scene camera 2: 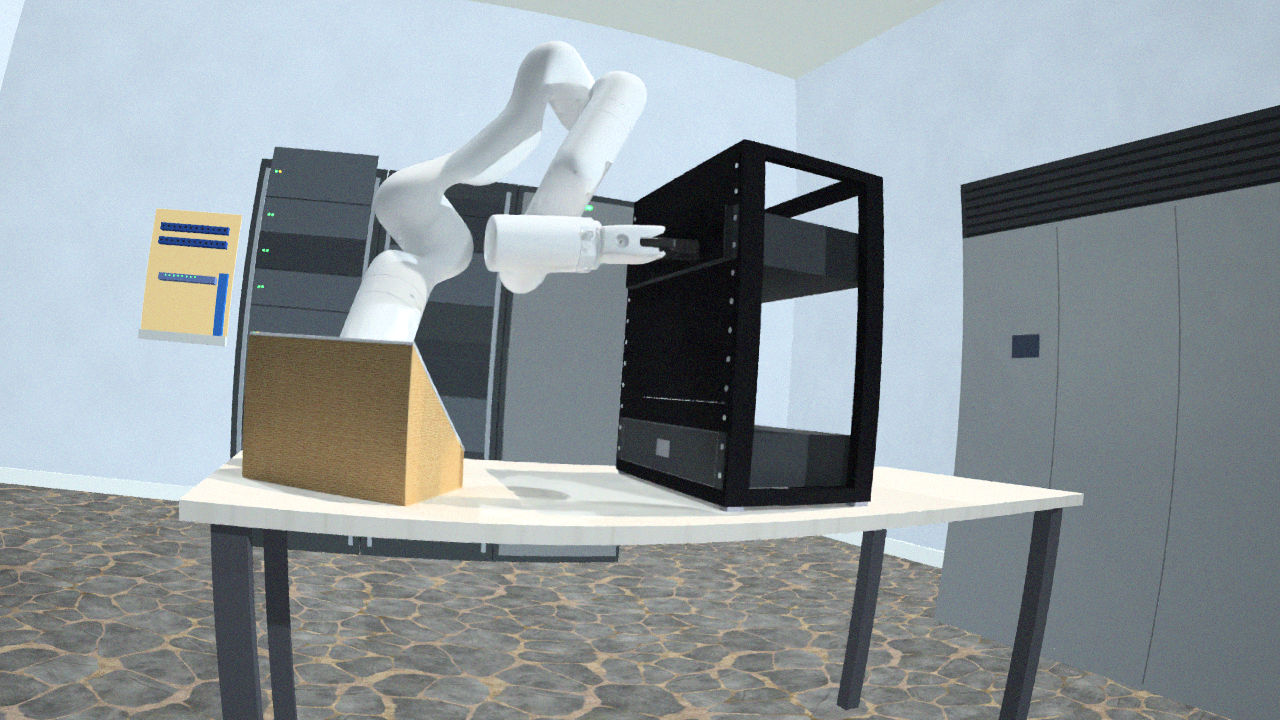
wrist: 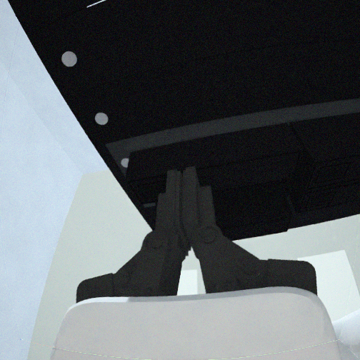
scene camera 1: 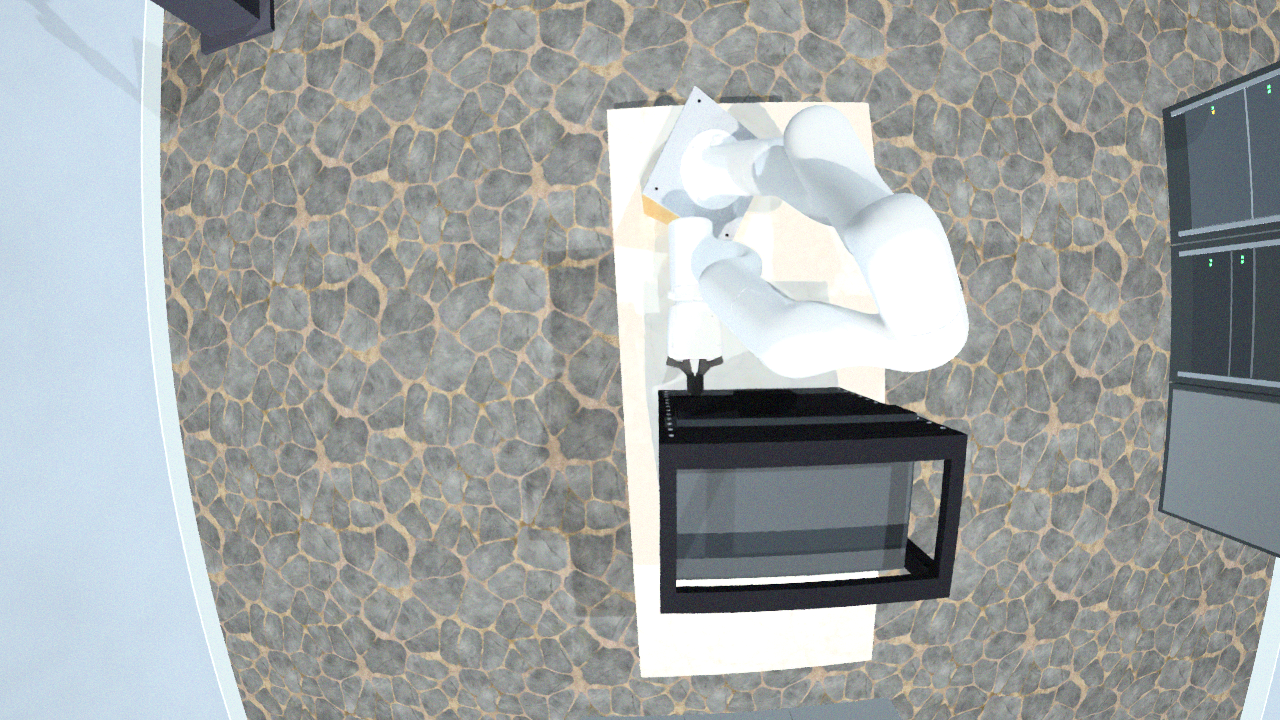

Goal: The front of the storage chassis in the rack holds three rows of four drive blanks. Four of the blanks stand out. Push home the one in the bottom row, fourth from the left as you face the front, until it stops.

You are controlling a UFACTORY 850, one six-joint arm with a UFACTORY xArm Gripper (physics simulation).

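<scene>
The black rack (scene camera 1: pixel 812 449) (scene camera 2: pixel 744 358) (wrist: pixel 90 90) holds the dark storage chassis (scene camera 2: pixel 792 246) high up. In the wrist view the chassis front is very dark and upside down, with a grey strip along its lower edge. The drive blank at the rack-post end of the bottom row (wrist: pixel 240 152) shows as a dark block beside that strip. My gripper (scene camera 1: pixel 695 391) (scene camera 2: pixel 696 248) (wrist: pixel 186 184) is shut and empty. It points level at the chassis front, its tips over this blank's edge. Contact and how far the blank stands out cannot be told.
The rack stands on the pale table (scene camera 1: pixel 756 640) (scene camera 2: pixel 537 530). A second dark unit (scene camera 2: pixel 675 452) sits at the rack's bottom. The arm's wooden pedestal (scene camera 2: pixel 326 420) stands in front of the rack. Rack posts flank the chassis front. Tall server cabinets (scene camera 2: pixel 559 385) stand behind the table.
</scene>
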